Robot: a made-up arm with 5 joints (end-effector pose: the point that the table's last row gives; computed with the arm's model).
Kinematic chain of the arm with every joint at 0, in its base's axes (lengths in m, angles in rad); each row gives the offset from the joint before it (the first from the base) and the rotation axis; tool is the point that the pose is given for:
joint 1: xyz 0 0 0.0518 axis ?
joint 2: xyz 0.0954 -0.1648 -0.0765 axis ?
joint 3: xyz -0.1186 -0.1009 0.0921 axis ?
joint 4: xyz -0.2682 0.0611 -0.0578 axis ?
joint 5: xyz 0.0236 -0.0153 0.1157 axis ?
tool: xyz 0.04 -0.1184 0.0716
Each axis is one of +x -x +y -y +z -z.
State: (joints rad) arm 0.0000 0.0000 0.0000 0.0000 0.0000
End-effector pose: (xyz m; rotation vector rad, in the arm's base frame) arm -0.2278 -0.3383 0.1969 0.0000 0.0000 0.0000
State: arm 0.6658 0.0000 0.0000 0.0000 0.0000
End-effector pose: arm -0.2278 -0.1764 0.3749 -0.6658 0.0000 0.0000
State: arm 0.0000 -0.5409 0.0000 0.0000 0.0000
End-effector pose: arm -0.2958 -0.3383 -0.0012 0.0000 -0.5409 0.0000
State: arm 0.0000 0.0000 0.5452 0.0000 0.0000
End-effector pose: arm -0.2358 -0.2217 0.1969 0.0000 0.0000 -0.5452
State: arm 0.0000 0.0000 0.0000 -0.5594 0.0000
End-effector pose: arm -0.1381 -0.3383 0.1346 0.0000 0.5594 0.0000
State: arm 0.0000 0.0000 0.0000 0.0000 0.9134
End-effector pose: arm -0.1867 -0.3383 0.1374 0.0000 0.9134 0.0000
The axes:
joint 1: -x
joint 2: +y
joint 3: -z
joint 4: -y
joint 5: +y

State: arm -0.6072 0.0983 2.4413 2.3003 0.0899
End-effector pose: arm 0.2709 0.1404 -0.0087 -1.9300 -0.4298 -1.1336
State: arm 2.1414 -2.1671 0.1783 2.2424 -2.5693
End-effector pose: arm 0.3770 -0.1822 0.5065 -1.8671 -0.3435 0.7379
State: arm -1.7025 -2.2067 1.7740 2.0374 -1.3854
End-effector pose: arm 0.2216 0.0990 0.2076 2.2438 -1.0431 1.7297
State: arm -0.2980 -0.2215 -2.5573 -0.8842 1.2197
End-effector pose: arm 0.1143 -0.2450 -0.0791 -2.2426 0.4617 1.0904
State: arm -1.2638 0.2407 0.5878 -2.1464 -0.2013
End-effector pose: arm -0.1922 0.0390 -0.2259 1.2017 2.2008 0.9596
